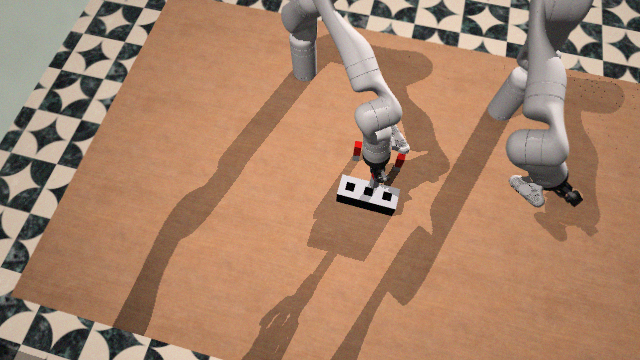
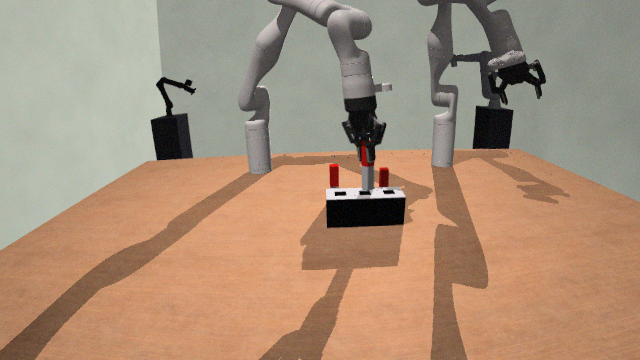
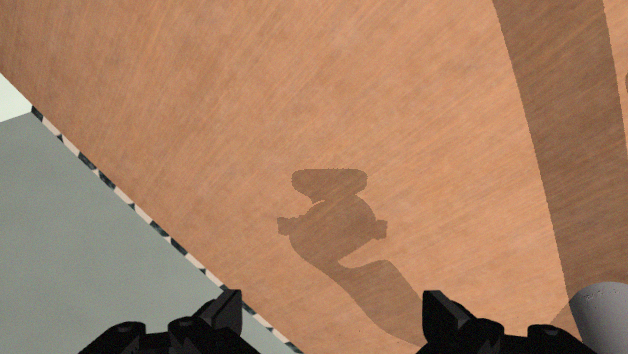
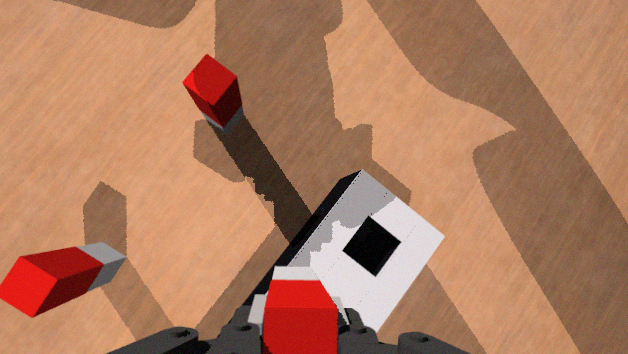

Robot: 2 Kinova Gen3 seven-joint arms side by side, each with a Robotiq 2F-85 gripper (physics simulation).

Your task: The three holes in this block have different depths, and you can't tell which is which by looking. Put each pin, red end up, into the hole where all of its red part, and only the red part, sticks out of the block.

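Places are measured from the left arm's base along level axes (x right, y down, z ahead), in centimetres.
Where they show: left gripper, between the fingertips: (image 2: 522, 100) (image 3: 331, 310); right gripper, between the fingertips: (image 1: 375, 175) (image 2: 367, 161) (image 4: 296, 317); left arm's base, origin of its link: (image 1: 500, 110) (image 2: 441, 164) (image 3: 604, 304); right arm's base, origin of its link: (image 1: 305, 71) (image 2: 260, 170).
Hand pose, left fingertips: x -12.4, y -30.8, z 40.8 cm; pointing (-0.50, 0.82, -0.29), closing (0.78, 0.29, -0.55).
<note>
Each offset is from my left fingertips to the top centre of the thing. Level surfaces: height alone.
The white-topped block @(dx +43.9, dy +23.3, dz +12.1 cm) (image 1: 358, 194) (image 2: 365, 212) (image 4: 410, 240) with black sides has three square holes. My right gripper (image 1: 380, 176) (image 2: 367, 150) is shut on a red-and-grey pin @(dx +43.3, dy +11.2, dz +9.1 cm) (image 2: 367, 177) (image 4: 300, 330), upright with red end up. Its grey lower end is at the back edge of the middle hole, about at the block's top; contact is not clear. The left pin @(dx +53.0, dy +20.3, dz -0.3 cm) (image 1: 357, 149) (image 2: 334, 176) (image 4: 55, 280) and the right pin @(dx +38.7, dy +21.8, dz -2.9 cm) (image 1: 400, 161) (image 2: 383, 177) (image 4: 212, 92) stand red end up behind the block. My left gripper (image 1: 570, 195) (image 2: 521, 98) (image 3: 331, 310) is open and empty, high above the table's right side.
The two standing pins flank the right gripper closely, one on each side behind the block. The wooden table @(dy +30.8 cm) (image 1: 150, 125) (image 2: 200, 290) carries long arm shadows. Two black pedestals (image 2: 171, 137) (image 2: 493, 127) with small arms stand beyond the table.
</note>
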